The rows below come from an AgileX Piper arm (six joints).
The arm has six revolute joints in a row. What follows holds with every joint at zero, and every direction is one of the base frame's.
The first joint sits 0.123 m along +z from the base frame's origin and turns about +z.
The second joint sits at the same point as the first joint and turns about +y.
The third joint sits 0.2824 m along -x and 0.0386 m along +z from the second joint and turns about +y.
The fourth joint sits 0.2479 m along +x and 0.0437 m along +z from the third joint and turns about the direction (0.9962, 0, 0.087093).
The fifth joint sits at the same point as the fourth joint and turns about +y.
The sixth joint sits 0.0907 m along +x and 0.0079 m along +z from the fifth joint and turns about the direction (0.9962, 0, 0.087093).
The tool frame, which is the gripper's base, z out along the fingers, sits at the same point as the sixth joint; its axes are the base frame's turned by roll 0, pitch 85.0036 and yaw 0 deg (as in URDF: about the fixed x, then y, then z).
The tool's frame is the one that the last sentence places.
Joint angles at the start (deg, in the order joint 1, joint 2, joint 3, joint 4, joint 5, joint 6):
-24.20 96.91 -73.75 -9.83 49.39 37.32
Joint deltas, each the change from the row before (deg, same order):
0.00 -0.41 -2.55 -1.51 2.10 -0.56
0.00 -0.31 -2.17 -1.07 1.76 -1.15
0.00 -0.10 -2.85 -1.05 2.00 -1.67
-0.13 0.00 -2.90 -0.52 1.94 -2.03
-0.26 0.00 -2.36 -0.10 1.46 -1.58
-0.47 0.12 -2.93 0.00 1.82 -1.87
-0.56 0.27 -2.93 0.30 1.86 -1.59
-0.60 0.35 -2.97 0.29 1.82 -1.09
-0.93 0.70 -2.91 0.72 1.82 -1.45
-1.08 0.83 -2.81 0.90 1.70 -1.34
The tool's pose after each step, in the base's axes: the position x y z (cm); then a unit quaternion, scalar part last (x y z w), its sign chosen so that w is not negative. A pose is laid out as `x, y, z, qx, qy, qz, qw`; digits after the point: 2 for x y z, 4 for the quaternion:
31.75, -15.81, 27.23, 0.4559, 0.8626, -0.0656, 0.2094
31.80, -16.01, 28.43, 0.4456, 0.8655, -0.0771, 0.2157
31.94, -16.26, 29.83, 0.4323, 0.8690, -0.0898, 0.2232
32.04, -16.52, 31.19, 0.4195, 0.8725, -0.0995, 0.2298
32.07, -16.76, 32.29, 0.4117, 0.8740, -0.1049, 0.2359
32.05, -17.11, 33.59, 0.4043, 0.8750, -0.1109, 0.2420
32.00, -17.48, 34.78, 0.4005, 0.8750, -0.1140, 0.2467
31.93, -17.86, 35.93, 0.4007, 0.8732, -0.1162, 0.2518
31.87, -18.41, 36.81, 0.4012, 0.8727, -0.1161, 0.2529
31.79, -19.03, 37.54, 0.4034, 0.8718, -0.1143, 0.2533

